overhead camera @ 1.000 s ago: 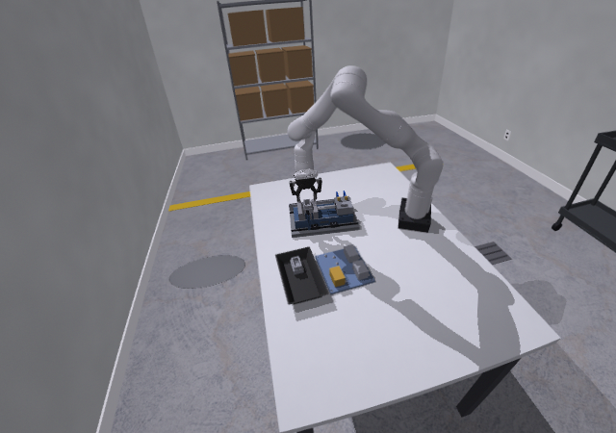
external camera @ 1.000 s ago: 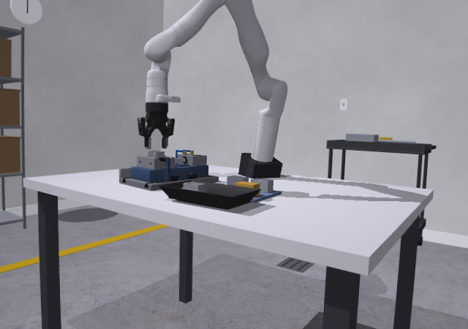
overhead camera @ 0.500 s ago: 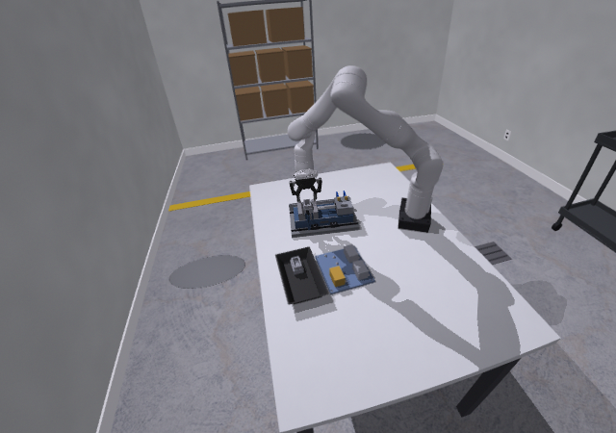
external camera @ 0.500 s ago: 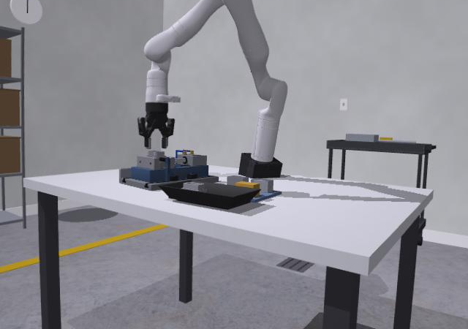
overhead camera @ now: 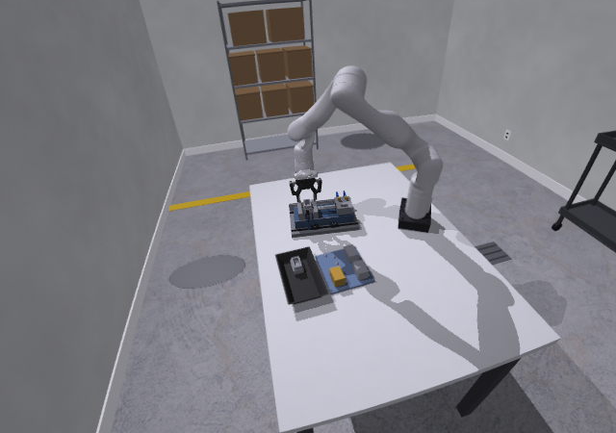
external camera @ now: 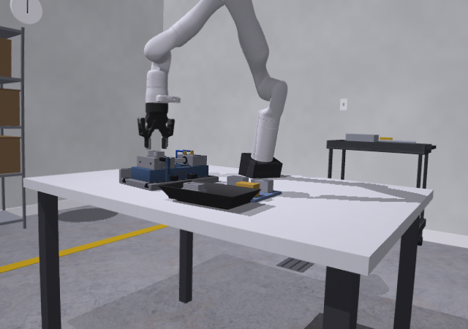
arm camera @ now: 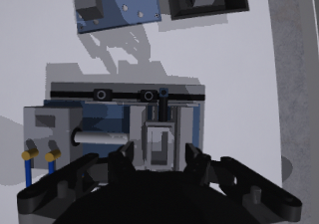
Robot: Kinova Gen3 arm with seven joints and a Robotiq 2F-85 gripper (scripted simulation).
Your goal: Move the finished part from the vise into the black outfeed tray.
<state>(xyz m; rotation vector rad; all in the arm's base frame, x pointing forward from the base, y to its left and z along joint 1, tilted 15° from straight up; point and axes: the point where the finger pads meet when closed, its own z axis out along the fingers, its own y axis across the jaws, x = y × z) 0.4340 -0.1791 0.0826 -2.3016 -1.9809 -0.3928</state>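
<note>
My gripper is now 70 mm past the blue vise, 10 mm to the right of it and 100 mm above it. Round my hand: yellow block: 20 mm behind, 360 mm to the left, 110 mm below; then blue fixture plate: 60 mm behind, 310 mm to the left, 130 mm below.
</note>
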